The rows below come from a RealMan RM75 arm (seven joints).
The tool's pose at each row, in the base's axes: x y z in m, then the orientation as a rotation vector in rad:
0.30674, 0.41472, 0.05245, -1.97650, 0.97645, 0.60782
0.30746, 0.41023, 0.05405, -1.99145, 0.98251, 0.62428
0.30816, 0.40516, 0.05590, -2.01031, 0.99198, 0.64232
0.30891, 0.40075, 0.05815, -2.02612, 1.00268, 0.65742
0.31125, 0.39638, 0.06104, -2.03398, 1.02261, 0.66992
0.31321, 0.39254, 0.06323, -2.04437, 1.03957, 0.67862
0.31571, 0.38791, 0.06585, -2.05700, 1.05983, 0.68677
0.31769, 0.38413, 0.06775, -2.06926, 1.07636, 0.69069
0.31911, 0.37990, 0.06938, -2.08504, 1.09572, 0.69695
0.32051, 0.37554, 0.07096, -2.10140, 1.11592, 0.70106
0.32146, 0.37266, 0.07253, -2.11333, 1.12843, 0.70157
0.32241, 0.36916, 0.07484, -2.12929, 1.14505, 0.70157
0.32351, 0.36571, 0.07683, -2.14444, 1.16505, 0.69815
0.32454, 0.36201, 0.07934, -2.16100, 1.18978, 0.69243
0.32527, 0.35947, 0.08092, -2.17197, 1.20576, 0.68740
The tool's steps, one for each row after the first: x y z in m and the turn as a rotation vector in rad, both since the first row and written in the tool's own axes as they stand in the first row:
0.00114, 0.00026, -0.00468, -0.02038, 0.00030, 0.00814
0.00233, 0.00063, -0.00997, -0.04492, 0.00310, 0.01862
0.00299, 0.00054, -0.01494, -0.06565, 0.00678, 0.02930
0.00412, -0.00115, -0.02030, -0.07918, 0.01256, 0.04655
0.00530, -0.00240, -0.02482, -0.09290, 0.02016, 0.05987
0.00681, -0.00400, -0.03027, -0.10849, 0.03055, 0.07485
0.00818, -0.00515, -0.03459, -0.12158, 0.04131, 0.08570
0.00959, -0.00556, -0.03910, -0.13892, 0.05366, 0.09875
0.01109, -0.00588, -0.04370, -0.15586, 0.06773, 0.11144
0.01172, -0.00636, -0.04702, -0.16691, 0.07827, 0.11825
0.01209, -0.00697, -0.05126, -0.18142, 0.09263, 0.12701
0.01274, -0.00756, -0.05530, -0.19407, 0.10988, 0.13691
0.01310, -0.00825, -0.05982, -0.20740, 0.13096, 0.14891
0.01346, -0.00868, -0.06285, -0.21571, 0.14535, 0.15613

